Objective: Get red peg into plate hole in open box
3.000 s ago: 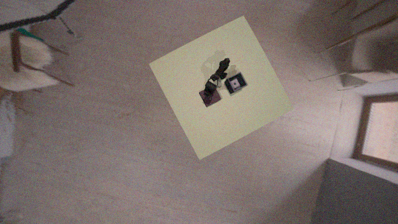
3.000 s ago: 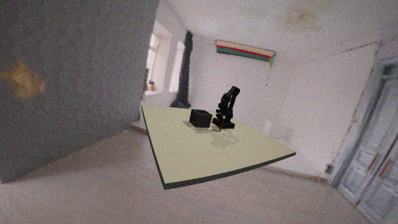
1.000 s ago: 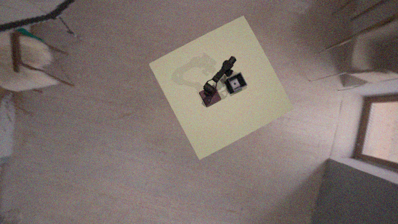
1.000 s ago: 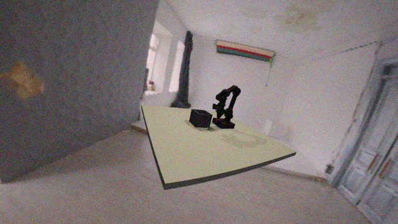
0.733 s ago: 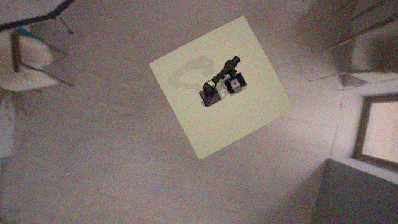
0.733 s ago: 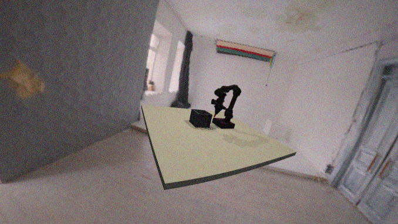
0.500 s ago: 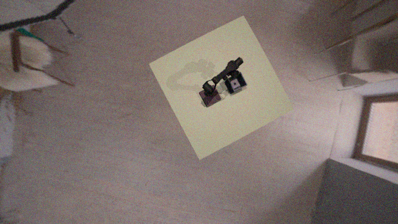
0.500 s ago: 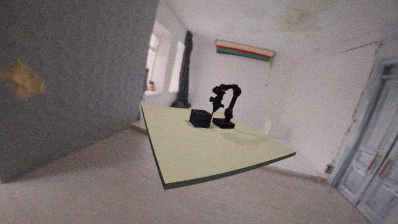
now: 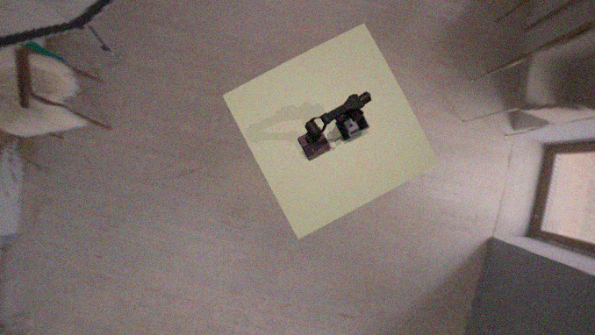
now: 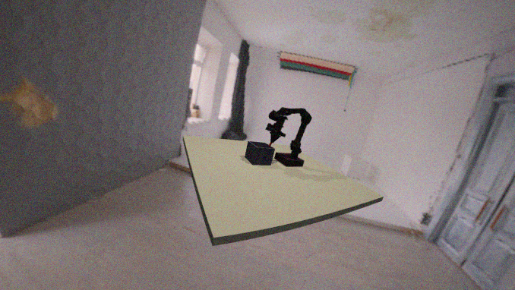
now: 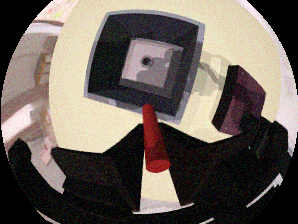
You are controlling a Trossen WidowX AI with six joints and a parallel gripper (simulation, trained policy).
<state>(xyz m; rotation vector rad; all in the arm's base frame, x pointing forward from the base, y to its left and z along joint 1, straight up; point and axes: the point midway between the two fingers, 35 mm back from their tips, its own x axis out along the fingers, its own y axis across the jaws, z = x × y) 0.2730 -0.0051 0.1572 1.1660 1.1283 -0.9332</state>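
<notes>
The grey plate lies 30 mm ahead of my gripper tip, 80 mm to the right of it and 140 mm below it. Round my gripper tip: red peg: 10 mm above.
</notes>
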